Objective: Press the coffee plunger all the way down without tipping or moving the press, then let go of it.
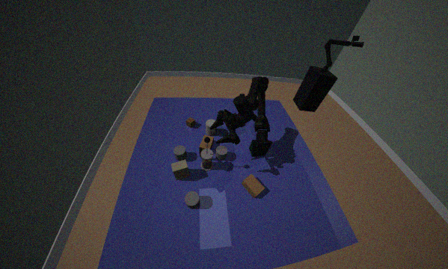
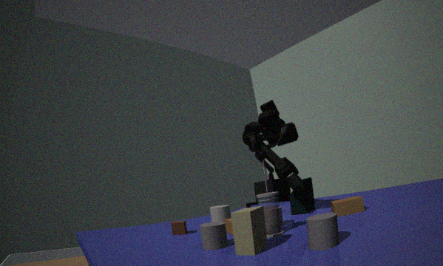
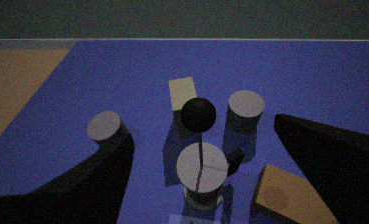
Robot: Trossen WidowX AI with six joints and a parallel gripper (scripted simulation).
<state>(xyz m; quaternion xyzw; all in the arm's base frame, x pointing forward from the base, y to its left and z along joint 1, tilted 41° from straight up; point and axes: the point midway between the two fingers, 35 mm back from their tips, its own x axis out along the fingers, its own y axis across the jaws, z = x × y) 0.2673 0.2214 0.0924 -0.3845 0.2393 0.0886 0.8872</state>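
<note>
Now: gripper tip 40 mm short of the coffee press and 150 mm above it. Round my gripper tip: orange cube 170 mm ahead, 340 mm to the right, 250 mm below; then cream block 170 mm ahead, 80 mm to the left, 220 mm below.
</note>
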